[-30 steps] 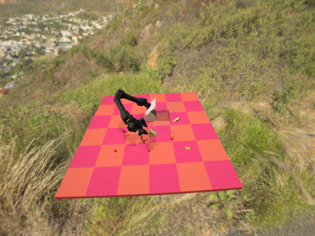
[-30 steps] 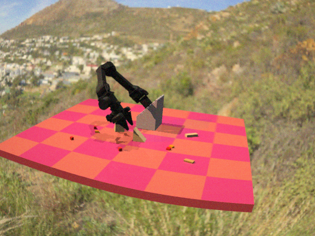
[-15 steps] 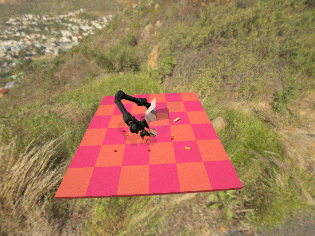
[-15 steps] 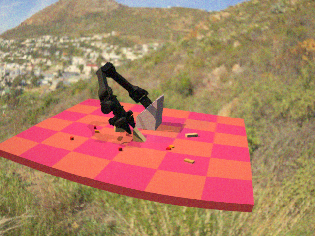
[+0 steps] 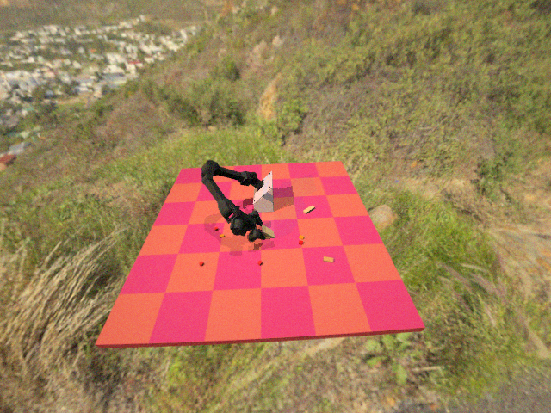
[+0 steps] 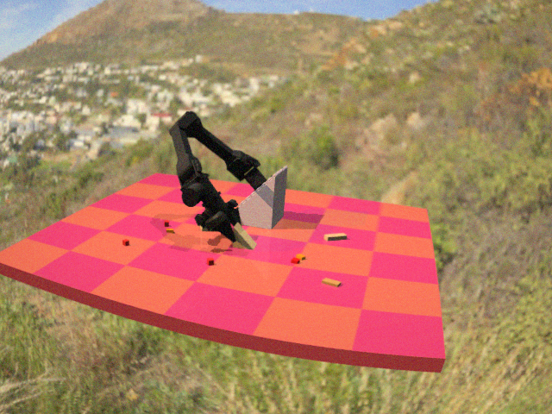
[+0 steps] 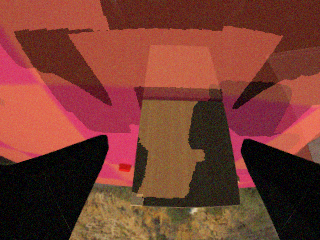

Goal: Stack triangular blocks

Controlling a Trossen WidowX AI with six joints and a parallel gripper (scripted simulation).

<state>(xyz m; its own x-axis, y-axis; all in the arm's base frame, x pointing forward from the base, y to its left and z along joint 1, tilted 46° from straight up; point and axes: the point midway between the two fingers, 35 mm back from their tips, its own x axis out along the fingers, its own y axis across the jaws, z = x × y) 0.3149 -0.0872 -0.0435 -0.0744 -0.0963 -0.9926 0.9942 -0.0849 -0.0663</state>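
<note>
Now: the tan triangular block 10 mm to the left of my gripper tip and 10 mm below it.
</note>
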